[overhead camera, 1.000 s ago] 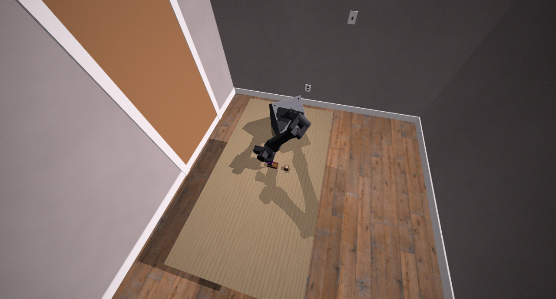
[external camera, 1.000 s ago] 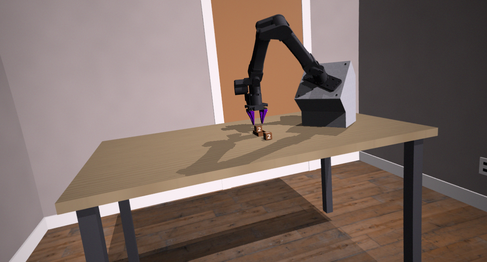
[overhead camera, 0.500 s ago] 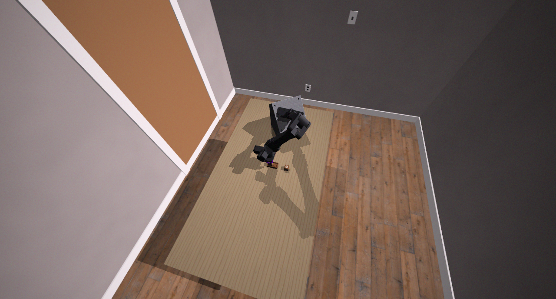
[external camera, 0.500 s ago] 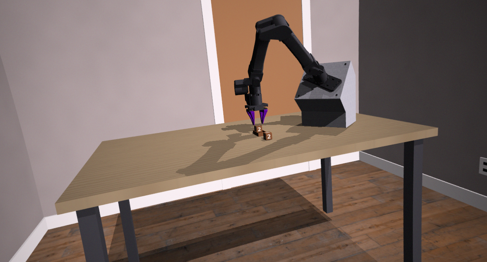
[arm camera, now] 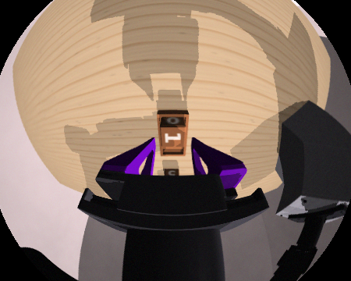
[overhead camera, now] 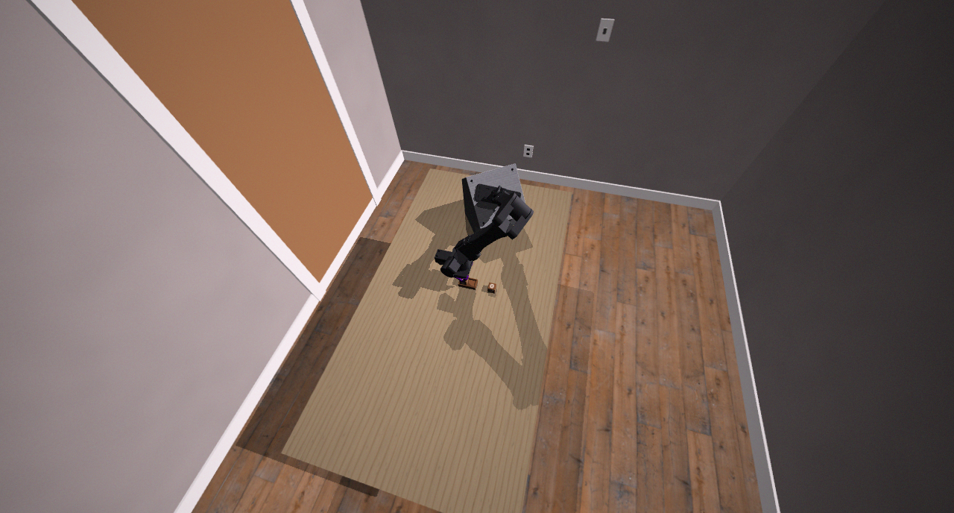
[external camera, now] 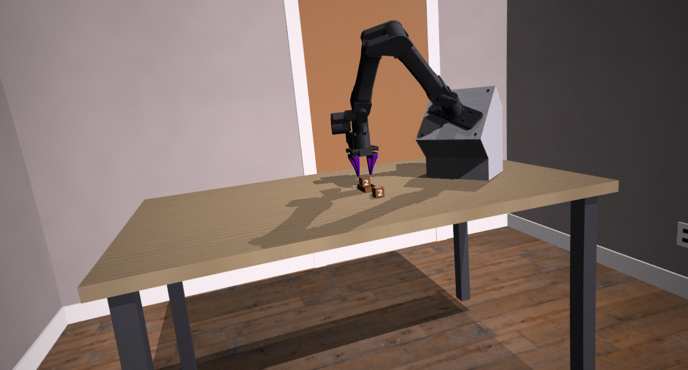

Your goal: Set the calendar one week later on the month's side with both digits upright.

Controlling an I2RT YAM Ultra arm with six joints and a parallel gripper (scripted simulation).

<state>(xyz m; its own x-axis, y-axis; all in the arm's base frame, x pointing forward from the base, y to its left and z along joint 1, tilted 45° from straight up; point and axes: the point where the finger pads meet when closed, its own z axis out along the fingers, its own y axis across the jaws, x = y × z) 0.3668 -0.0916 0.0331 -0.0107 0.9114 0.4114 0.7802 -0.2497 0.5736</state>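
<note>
Right now the brown tray is 50 mm below my hand and 20 mm to the left of it.
</note>
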